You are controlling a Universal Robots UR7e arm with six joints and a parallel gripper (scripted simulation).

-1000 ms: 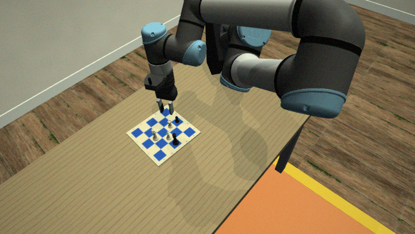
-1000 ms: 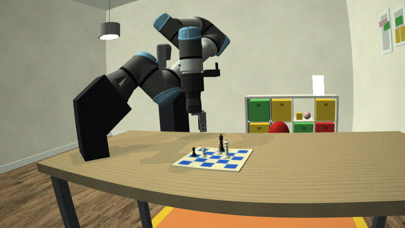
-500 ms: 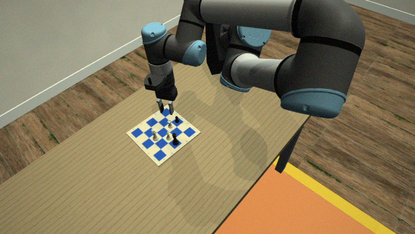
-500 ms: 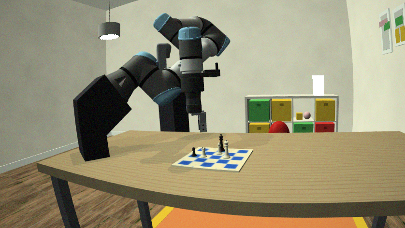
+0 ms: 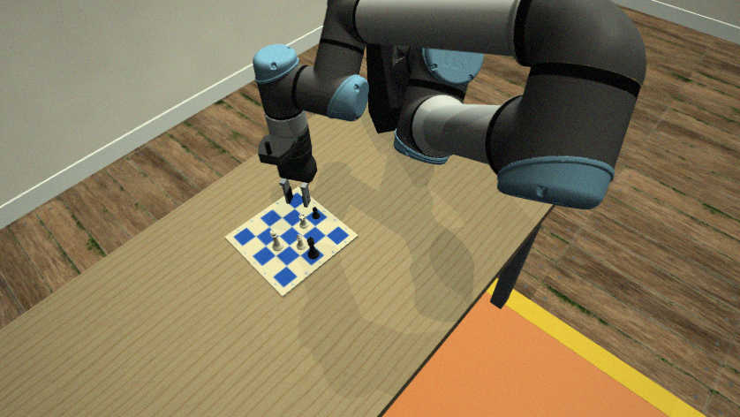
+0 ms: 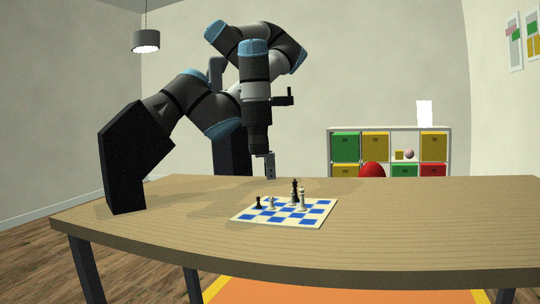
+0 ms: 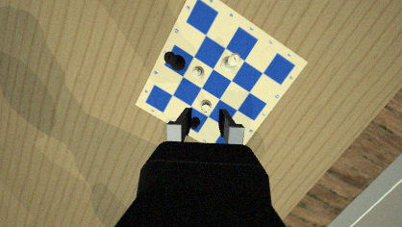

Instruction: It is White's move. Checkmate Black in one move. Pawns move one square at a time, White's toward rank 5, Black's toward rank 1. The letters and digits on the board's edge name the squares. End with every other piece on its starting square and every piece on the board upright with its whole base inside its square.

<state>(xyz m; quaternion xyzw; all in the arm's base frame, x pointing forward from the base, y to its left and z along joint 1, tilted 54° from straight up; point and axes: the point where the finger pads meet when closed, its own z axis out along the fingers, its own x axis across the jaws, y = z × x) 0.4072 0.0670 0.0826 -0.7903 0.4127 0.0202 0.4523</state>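
The black pawn is 9 cm below my hand, 4 cm behind it and 1 cm to the right of it. Round my hand: blue-and-cream chessboard: 10 cm below, 4 cm ahead, 1 cm to the left; then black king: 9 cm to the left, 7 cm below, 2 cm ahead; then tall white piece: 8 cm ahead, 7 cm below, 2 cm to the left.
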